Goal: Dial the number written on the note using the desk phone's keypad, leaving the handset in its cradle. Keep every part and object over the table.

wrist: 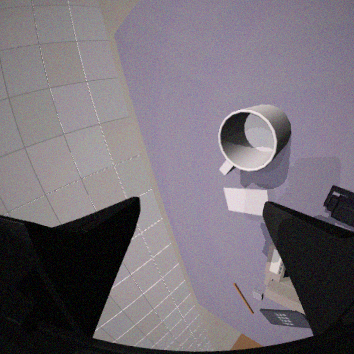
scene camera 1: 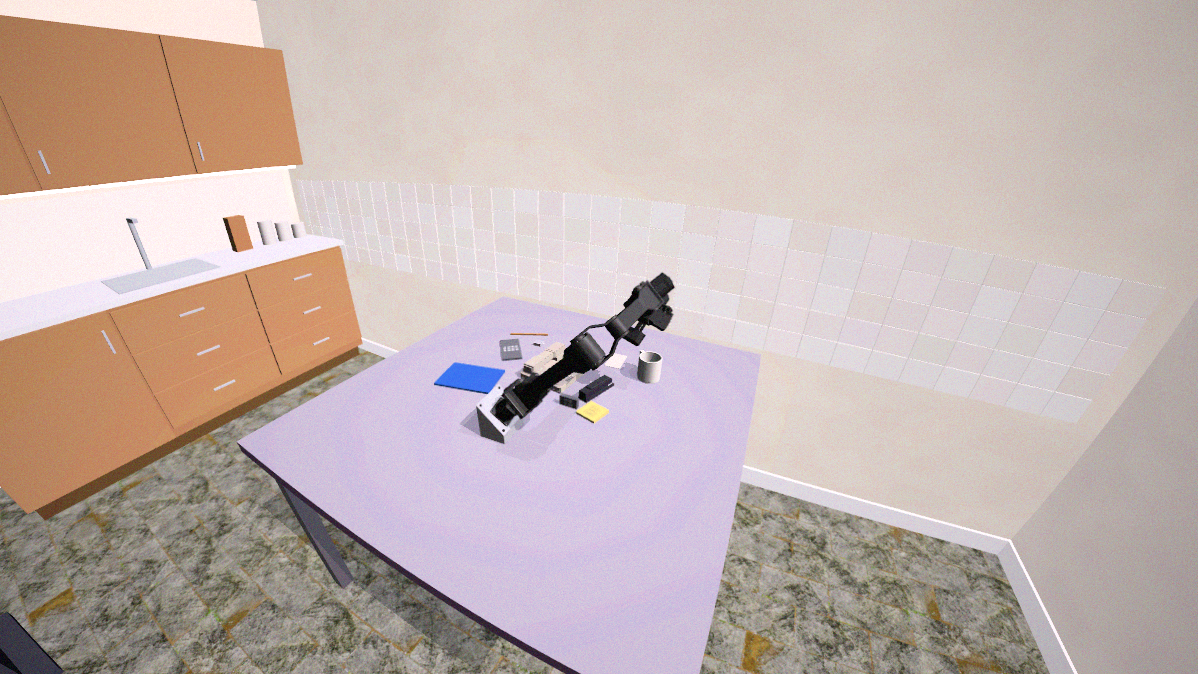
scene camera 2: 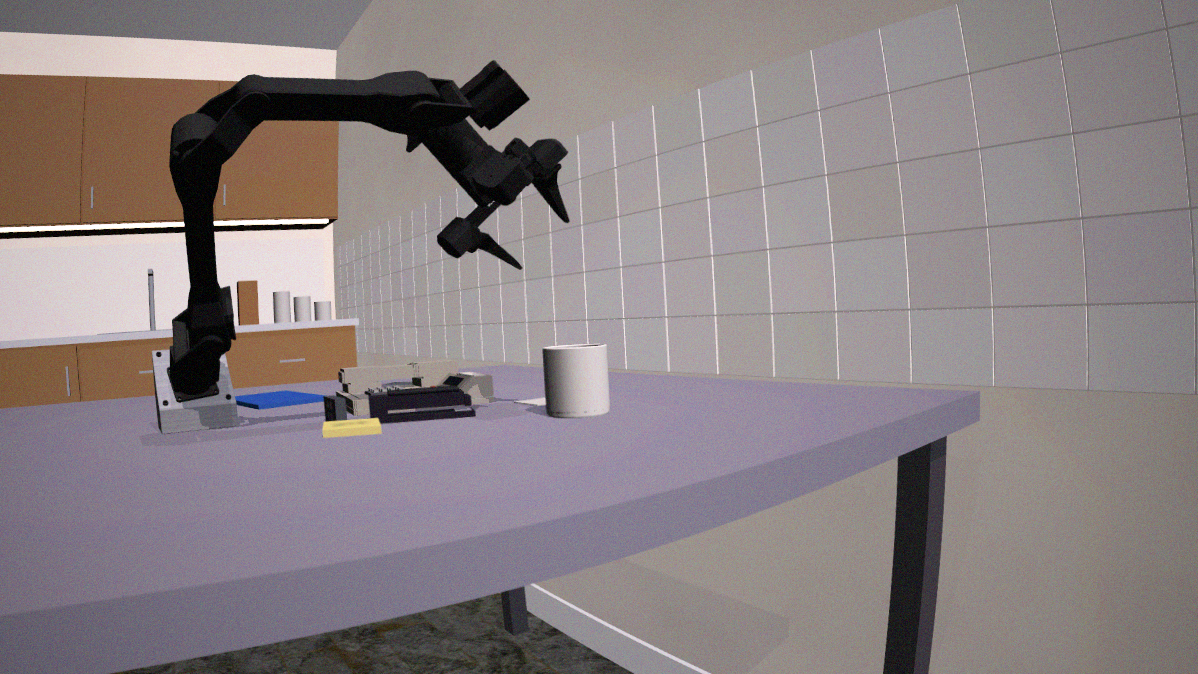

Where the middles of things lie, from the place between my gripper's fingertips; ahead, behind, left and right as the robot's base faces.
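Relative to the black stapler-like object (scene camera 2: 400, 399), my hand is 11 cm past it, 14 cm to the right of it and 19 cm above it. Distances counted from my hand: the beige desk phone (scene camera 2: 479, 386) is 3 cm behind, 30 cm to the left and 19 cm below; the white paper (wrist: 245, 200) is 11 cm ahead, 12 cm to the left and 21 cm below; the yellow note pad (scene camera 2: 360, 426) is 22 cm behind, 12 cm to the left and 21 cm below.
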